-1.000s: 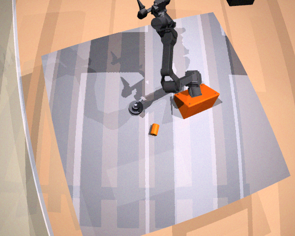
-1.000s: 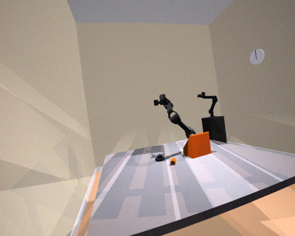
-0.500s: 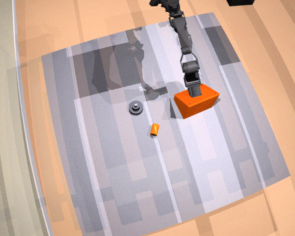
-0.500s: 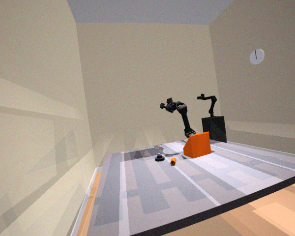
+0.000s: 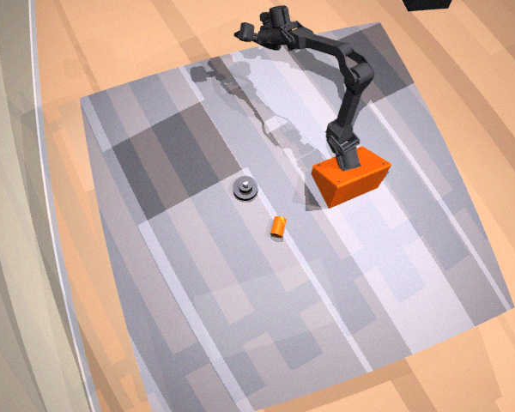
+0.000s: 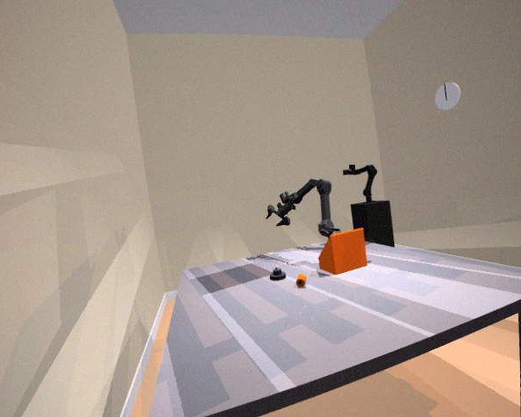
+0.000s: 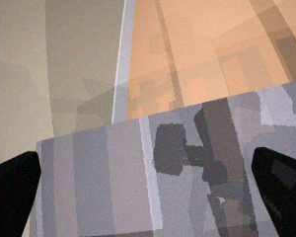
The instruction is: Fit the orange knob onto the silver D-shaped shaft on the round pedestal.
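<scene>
The orange knob lies 20 mm ahead of my gripper tip, 610 mm to the left of it and 220 mm below it. The rest, counted from my gripper tip: dark round pedestal: 100 mm ahead, 460 mm to the left, 210 mm below.
</scene>
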